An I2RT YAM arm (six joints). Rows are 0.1 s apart.
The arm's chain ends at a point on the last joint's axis. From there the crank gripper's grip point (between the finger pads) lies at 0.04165 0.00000 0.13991 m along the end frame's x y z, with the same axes.
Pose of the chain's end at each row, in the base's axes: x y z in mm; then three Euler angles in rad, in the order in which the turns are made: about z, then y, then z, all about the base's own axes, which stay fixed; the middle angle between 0 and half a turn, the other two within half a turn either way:
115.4, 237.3, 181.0, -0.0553, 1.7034, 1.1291
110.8, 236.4, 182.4, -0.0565, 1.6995, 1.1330
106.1, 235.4, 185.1, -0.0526, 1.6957, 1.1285
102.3, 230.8, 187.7, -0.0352, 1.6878, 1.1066
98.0, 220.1, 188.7, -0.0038, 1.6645, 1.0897
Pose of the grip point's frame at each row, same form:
174.4, 356.7, 121.3, -0.0553, 1.7034, 1.1291
169.5, 356.2, 123.2, -0.0565, 1.6995, 1.1330
165.3, 355.2, 126.4, -0.0526, 1.6957, 1.1285
163.6, 350.0, 130.0, -0.0352, 1.6878, 1.1066
160.8, 340.1, 134.1, -0.0038, 1.6645, 1.0897

